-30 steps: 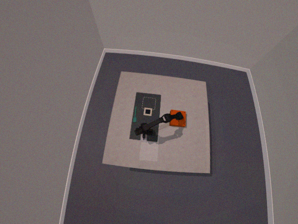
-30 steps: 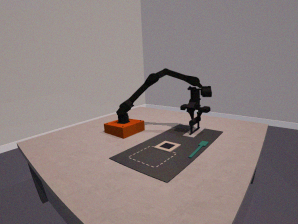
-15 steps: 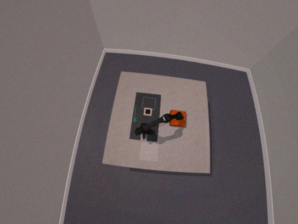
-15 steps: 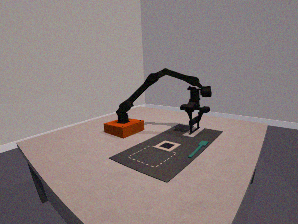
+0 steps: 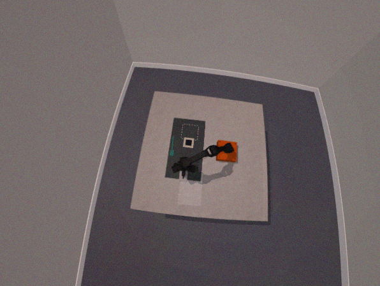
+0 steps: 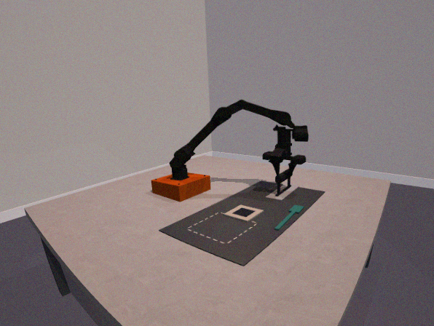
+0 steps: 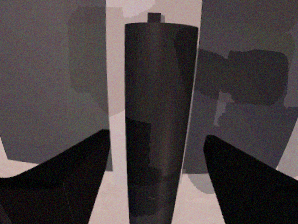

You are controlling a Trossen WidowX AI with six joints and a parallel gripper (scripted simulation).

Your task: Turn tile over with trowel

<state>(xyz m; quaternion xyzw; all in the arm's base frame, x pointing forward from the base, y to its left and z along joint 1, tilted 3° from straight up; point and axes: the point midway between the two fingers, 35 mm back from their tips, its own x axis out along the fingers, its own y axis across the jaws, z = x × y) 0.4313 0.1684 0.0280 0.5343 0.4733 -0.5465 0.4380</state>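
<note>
The dark mat lies 230 mm to the right of my gripper tip, 90 mm below it and 40 mm behind it. The rest, counted from my gripper tip: tan square tile 280 mm to the right, 60 mm below, 60 mm behind; then green trowel 230 mm to the right, 110 mm ahead, 60 mm below.
</note>
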